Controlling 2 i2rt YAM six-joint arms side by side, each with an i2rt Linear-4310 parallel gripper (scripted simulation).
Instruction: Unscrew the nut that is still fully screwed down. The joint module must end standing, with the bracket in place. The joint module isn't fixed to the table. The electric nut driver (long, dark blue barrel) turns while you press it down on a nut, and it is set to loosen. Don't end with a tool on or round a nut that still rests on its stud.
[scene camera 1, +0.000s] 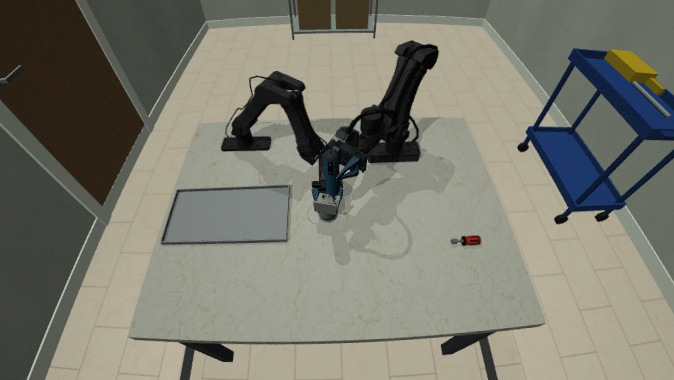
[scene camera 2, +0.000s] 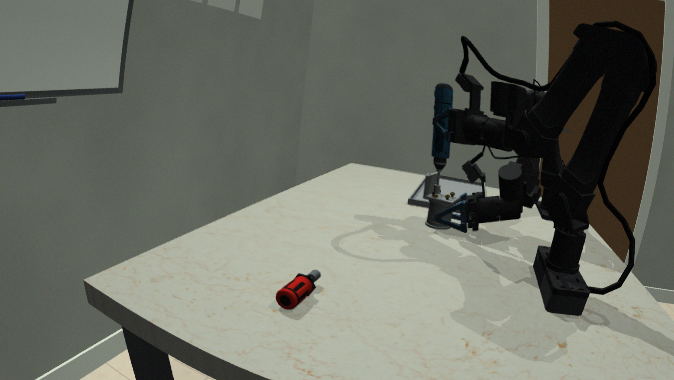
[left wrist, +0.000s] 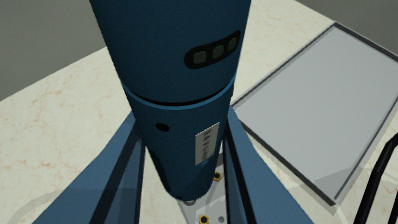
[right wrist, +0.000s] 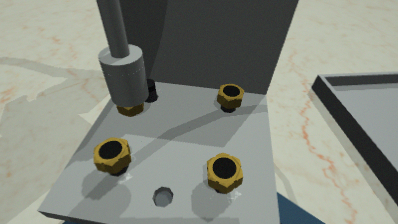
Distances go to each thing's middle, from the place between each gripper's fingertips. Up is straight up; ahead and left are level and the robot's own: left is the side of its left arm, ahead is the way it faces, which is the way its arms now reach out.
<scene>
I see my right gripper (scene camera 2: 436, 214) 50 mm below the grey bracket (right wrist: 189, 57). From my right hand the other things lie so: red-handled hand driver (scene camera 2: 288, 297): 450 mm to the left, 70 mm ahead, 10 mm below; then shallow grey tray (scene camera 1: 244, 214): 340 mm to the right, 40 mm ahead, 20 mm below.
I see the grey bracket 150 mm below my left hand (scene camera 2: 440, 122), 20 mm to the right of it and 20 mm behind it. Also, from my left hand: red-handled hand driver: 430 mm to the left, 210 mm below, 50 mm ahead; shallow grey tray: 360 mm to the right, 220 mm below, 30 mm ahead.
</scene>
